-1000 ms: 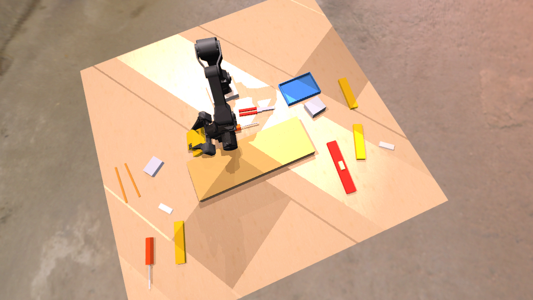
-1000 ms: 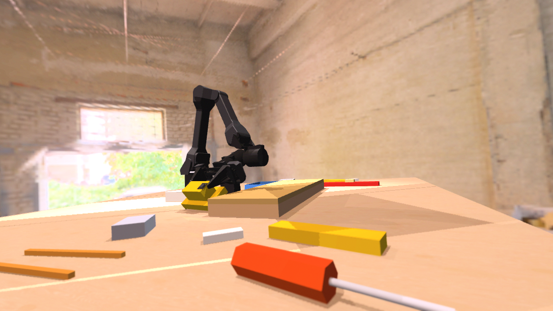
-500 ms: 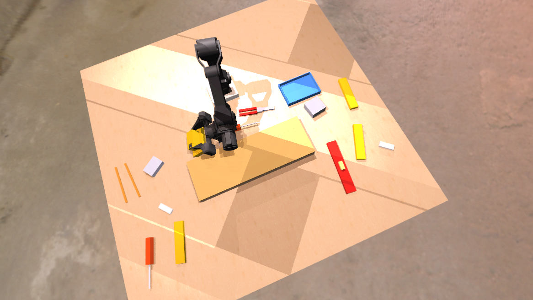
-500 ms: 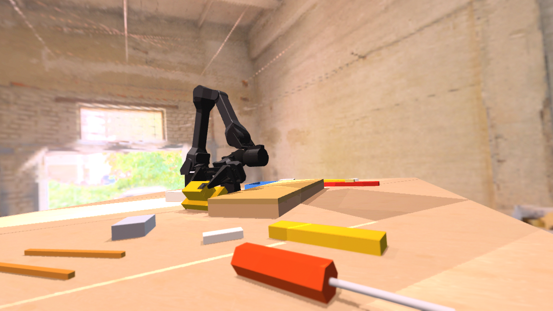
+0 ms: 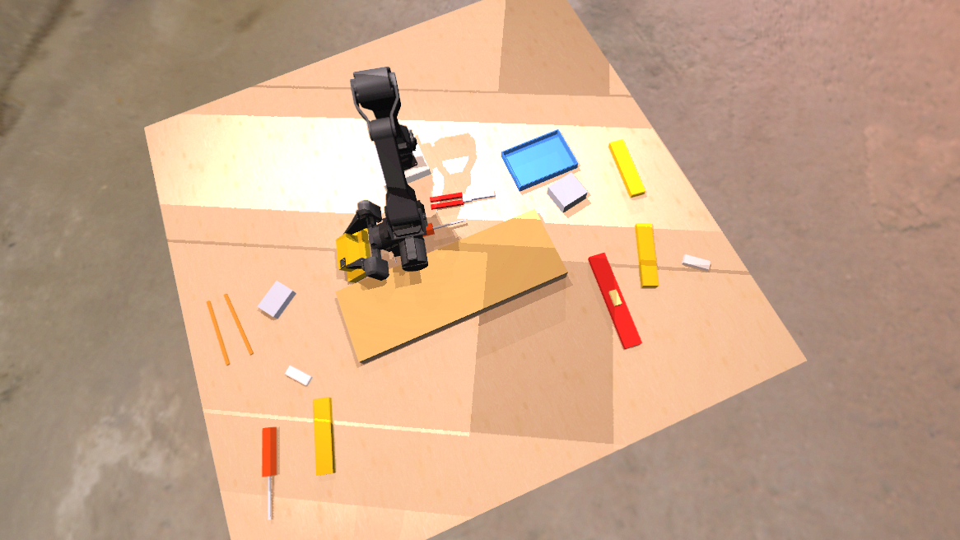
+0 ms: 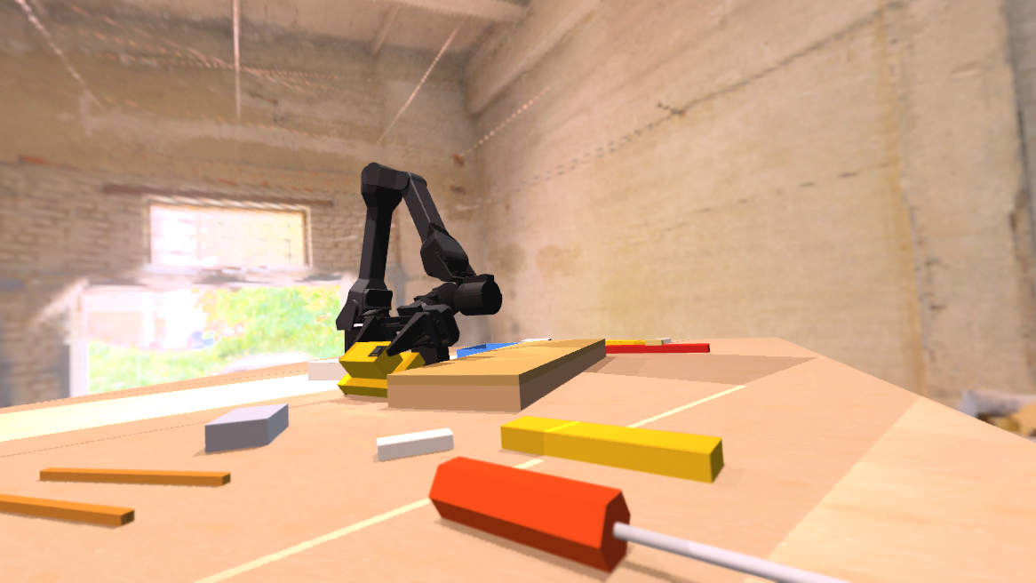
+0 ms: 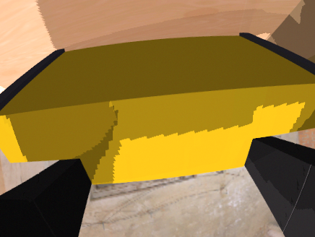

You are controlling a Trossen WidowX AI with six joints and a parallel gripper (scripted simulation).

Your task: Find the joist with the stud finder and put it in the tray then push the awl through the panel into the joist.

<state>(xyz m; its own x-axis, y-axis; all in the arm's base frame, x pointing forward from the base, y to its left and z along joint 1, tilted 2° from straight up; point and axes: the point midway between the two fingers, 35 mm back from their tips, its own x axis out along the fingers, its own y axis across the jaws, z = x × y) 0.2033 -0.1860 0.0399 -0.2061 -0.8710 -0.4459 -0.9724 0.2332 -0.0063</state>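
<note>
The stud finder lies 10 mm below my gripper tip and 10 mm ahead of it. From my gripper tip the other things lie so: red level (530 mm to the left, 360 mm ahead, 50 mm below); then awl (100 mm to the left, 50 mm below); then blue tray (540 mm to the left, 50 mm below, 50 mm behind).
</note>
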